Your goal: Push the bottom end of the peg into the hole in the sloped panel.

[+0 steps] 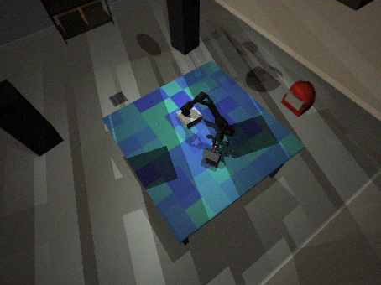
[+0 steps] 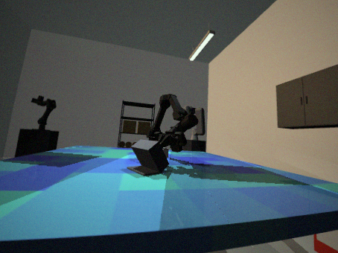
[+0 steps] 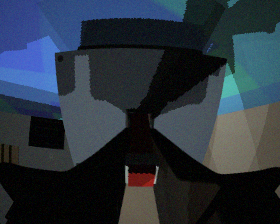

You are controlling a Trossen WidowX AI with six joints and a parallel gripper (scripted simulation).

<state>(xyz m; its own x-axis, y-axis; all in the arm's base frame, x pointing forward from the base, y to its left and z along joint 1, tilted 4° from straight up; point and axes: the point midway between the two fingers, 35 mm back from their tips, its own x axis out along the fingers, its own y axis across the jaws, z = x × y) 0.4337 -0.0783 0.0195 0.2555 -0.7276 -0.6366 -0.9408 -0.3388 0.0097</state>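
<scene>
The sloped panel lies 30 mm to the right of my gripper tip, 30 mm below it and 10 mm ahead of it. The rest, counted from my gripper tip: peg 10 mm to the left, 10 mm above.
</scene>
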